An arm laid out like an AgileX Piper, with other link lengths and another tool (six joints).
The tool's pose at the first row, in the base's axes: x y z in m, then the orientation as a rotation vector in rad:
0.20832 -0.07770 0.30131 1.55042 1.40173 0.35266
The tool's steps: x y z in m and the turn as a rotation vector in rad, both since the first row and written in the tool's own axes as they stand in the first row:
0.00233 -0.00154 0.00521 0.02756 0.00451 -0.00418
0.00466 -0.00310 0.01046 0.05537 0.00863 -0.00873
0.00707 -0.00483 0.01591 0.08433 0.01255 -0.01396
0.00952 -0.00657 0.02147 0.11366 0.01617 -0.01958
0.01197 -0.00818 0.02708 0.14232 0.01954 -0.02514
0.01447 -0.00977 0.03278 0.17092 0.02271 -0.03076
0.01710 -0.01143 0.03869 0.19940 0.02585 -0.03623
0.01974 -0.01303 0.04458 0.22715 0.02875 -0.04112
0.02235 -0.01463 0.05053 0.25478 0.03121 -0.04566
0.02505 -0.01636 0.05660 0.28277 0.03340 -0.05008
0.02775 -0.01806 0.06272 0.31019 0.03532 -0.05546
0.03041 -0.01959 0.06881 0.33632 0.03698 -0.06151
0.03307 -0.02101 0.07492 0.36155 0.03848 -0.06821
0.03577 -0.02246 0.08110 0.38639 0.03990 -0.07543
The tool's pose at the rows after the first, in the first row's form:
0.21199 -0.07825 0.29671 1.56970 1.41850 0.33577
0.21568 -0.07883 0.29207 1.58883 1.43527 0.31798
0.21944 -0.07945 0.28718 1.60828 1.45272 0.29862
0.22329 -0.08009 0.28221 1.62763 1.47027 0.27829
0.22725 -0.08073 0.27731 1.64639 1.48726 0.25802
0.23131 -0.08137 0.27237 1.66495 1.50402 0.23735
0.23552 -0.08199 0.26723 1.68344 1.52052 0.21661
0.23976 -0.08260 0.26214 1.70170 1.53605 0.19632
0.24403 -0.08325 0.25703 1.72004 1.55083 0.17575
0.24834 -0.08390 0.25172 1.73865 1.56533 0.15456
0.25270 -0.08457 0.24642 1.75594 1.58002 0.13272
0.25714 -0.08523 0.24128 1.77155 1.59447 0.11099
0.26165 -0.08589 0.23622 1.78581 1.60888 0.08917
0.26621 -0.08655 0.23108 1.79922 1.62340 0.06706

